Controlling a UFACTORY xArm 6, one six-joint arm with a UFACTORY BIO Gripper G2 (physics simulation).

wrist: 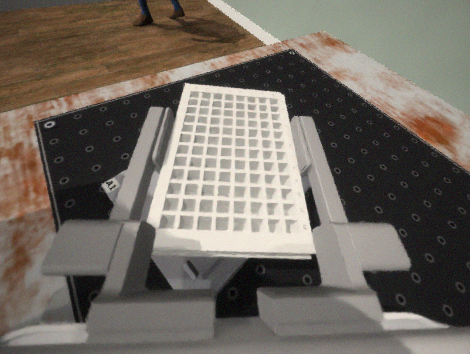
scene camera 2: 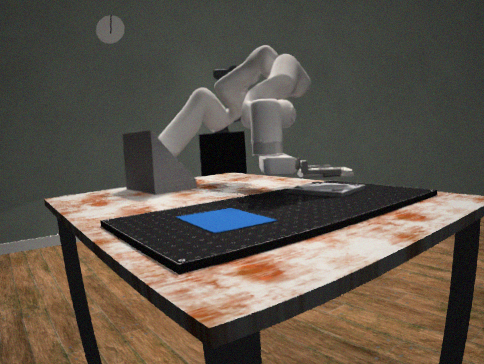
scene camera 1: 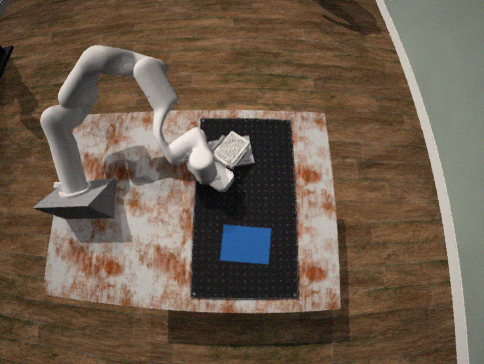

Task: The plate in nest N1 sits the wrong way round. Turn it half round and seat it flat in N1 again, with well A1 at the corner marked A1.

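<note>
The white multi-well plate (scene camera 1: 231, 145) (wrist: 232, 165) is between the fingers of my gripper (scene camera 1: 233, 151) (scene camera 2: 341, 171) (wrist: 231, 142), which is shut on its two long sides. The plate is held above the grey nest N1 (scene camera 2: 350, 189) (wrist: 172, 267), apart from it and turned at an angle to it. In the wrist view the plate covers most of the nest; the nest's near corner shows below the plate's near edge. The corner label A1 (wrist: 110, 185) shows left of the left finger. The plate's own lettering is too small to read.
The nest stands on a black perforated board (scene camera 1: 210, 270) (scene camera 2: 150, 239) (wrist: 375, 220) on a rust-stained white table (scene camera 1: 315, 225) (scene camera 2: 300, 265). A flat blue rectangle (scene camera 1: 245, 244) (scene camera 2: 227, 220) lies on the board, apart from the nest. A person's legs (wrist: 144, 10) show beyond the table.
</note>
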